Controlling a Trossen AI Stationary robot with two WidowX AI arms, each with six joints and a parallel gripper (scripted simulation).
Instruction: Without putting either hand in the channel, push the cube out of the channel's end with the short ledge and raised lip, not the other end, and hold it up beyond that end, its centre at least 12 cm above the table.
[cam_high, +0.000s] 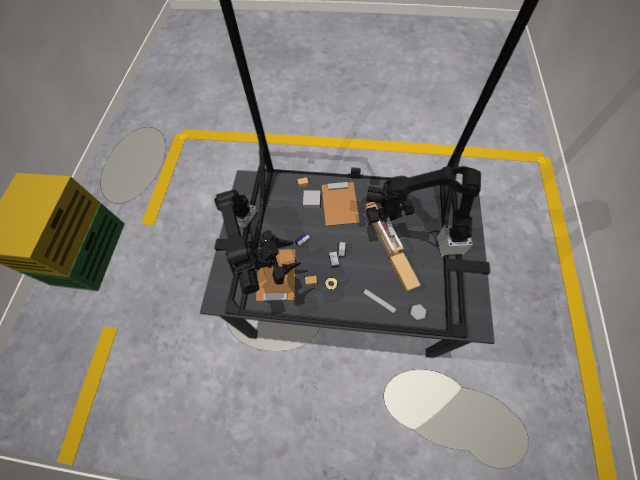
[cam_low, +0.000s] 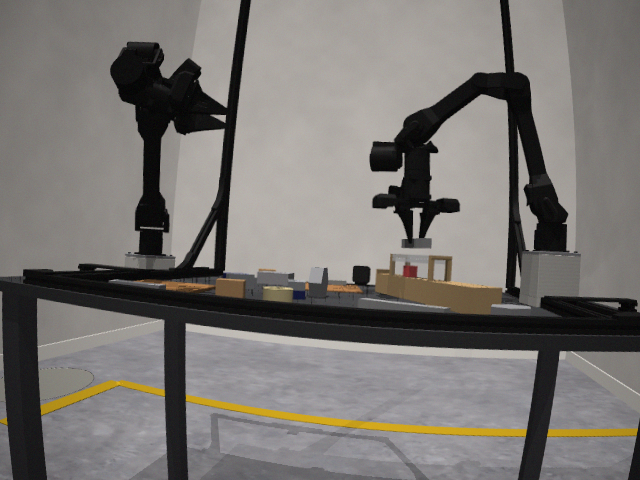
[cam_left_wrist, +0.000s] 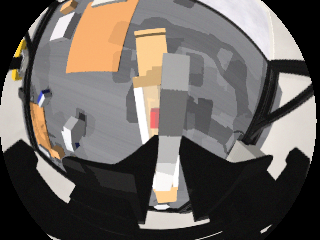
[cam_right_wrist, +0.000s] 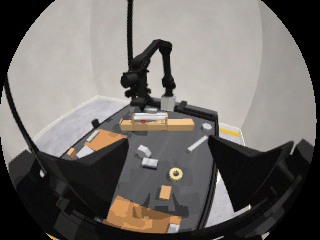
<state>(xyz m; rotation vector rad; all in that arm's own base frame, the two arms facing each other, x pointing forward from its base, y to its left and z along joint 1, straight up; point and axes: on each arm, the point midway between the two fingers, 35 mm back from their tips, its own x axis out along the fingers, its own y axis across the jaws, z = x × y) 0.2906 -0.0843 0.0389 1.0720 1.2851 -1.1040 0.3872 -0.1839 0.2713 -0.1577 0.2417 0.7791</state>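
Now: left hand 4 cm short of the wooden bridge, 1 cm to the right of it and 9 cm above it.
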